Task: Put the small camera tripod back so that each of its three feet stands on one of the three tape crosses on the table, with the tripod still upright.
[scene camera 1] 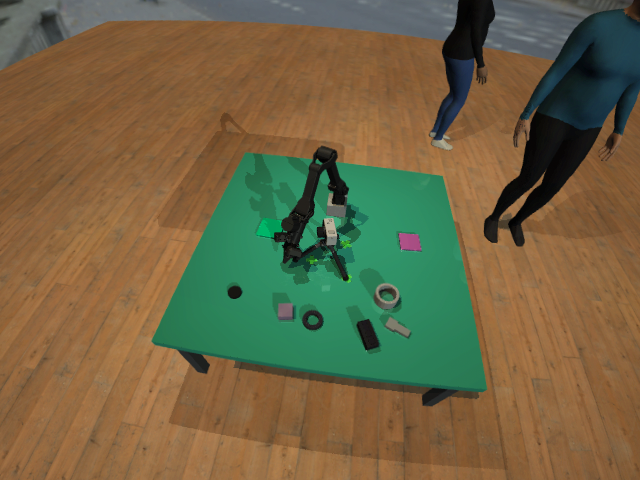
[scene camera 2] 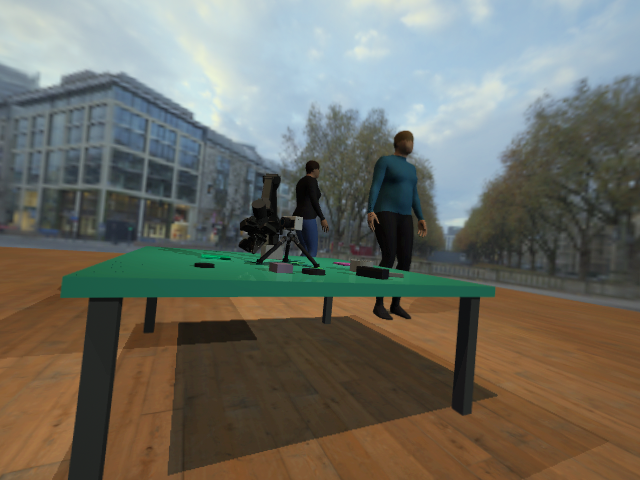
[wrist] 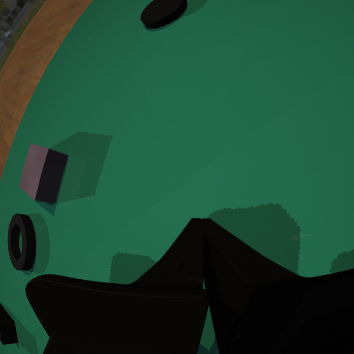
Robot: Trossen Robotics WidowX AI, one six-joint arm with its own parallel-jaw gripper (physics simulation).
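Places are measured from the arm's base along level axes (x ahead, y left, z up), in centimetres.
Where they show: gripper, fingertip midpoint: [scene camera 1: 284,263] [scene camera 2: 253,253] [wrist: 199,226]; arm's base at its link origin: [scene camera 1: 338,200] [scene camera 2: 273,245].
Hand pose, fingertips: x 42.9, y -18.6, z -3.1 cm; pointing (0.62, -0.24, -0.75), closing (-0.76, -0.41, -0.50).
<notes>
Things, the pixels of their top centre, and the offset from my fingertips. "pt": a spot on its surface instead.
- small camera tripod at a spot on its surface: [scene camera 1: 330,229] pt dx -8.4, dy +18.3, dz +17.3 cm
- black disc at its top centre: [wrist: 160,6] [scene camera 2: 204,263] [scene camera 1: 234,291] dx +16.5, dy -17.9, dz -3.3 cm
- mauve cube at its top centre: [wrist: 31,168] [scene camera 2: 281,263] [scene camera 1: 285,309] dx +21.4, dy +5.7, dz -1.5 cm
- black ring at its top centre: [wrist: 15,241] [scene camera 2: 313,269] [scene camera 1: 312,319] dx +22.6, dy +17.1, dz -2.8 cm
- black block at its top centre: [scene camera 2: 372,267] [scene camera 1: 368,332] dx +25.3, dy +39.5, dz -0.8 cm
- grey tape roll at its top centre: [scene camera 1: 387,293] [scene camera 2: 361,260] dx +6.9, dy +46.2, dz +0.5 cm
- grey piece at its top centre: [scene camera 1: 398,327] dx +20.0, dy +51.8, dz -2.8 cm
- green pad at its top centre: [scene camera 2: 215,255] [scene camera 1: 271,227] dx -22.5, dy -12.4, dz -3.4 cm
- magenta pad at its top centre: [scene camera 1: 410,241] dx -27.9, dy +57.7, dz -3.4 cm
The small camera tripod [scene camera 1: 330,229] [scene camera 2: 292,223] stands upright near the middle of the green table [scene camera 1: 413,200] [scene camera 2: 270,287] [wrist: 218,105], its black legs spread. Three bright green tape crosses lie around its feet: one [scene camera 1: 312,260] at the front left, one [scene camera 1: 346,244] at the right and one [scene camera 1: 348,278] at the front, where a foot ends. I cannot tell how exactly the other feet sit on their crosses. My gripper [scene camera 1: 288,258] [scene camera 2: 247,245] [wrist: 199,226] is shut and empty. It hangs low over the table just left of the tripod's left leg.
A black disc [scene camera 1: 234,291] [wrist: 163,12], a mauve cube [scene camera 1: 285,310] [wrist: 35,172], a black ring [scene camera 1: 312,319] [wrist: 21,242], a black block [scene camera 1: 368,334], a grey tape roll [scene camera 1: 387,295] and a grey piece [scene camera 1: 397,327] lie towards the front. A green pad [scene camera 1: 269,228] and a magenta pad [scene camera 1: 410,241] lie flat. Two people [scene camera 1: 461,71] [scene camera 1: 532,157] stand beyond the table.
</notes>
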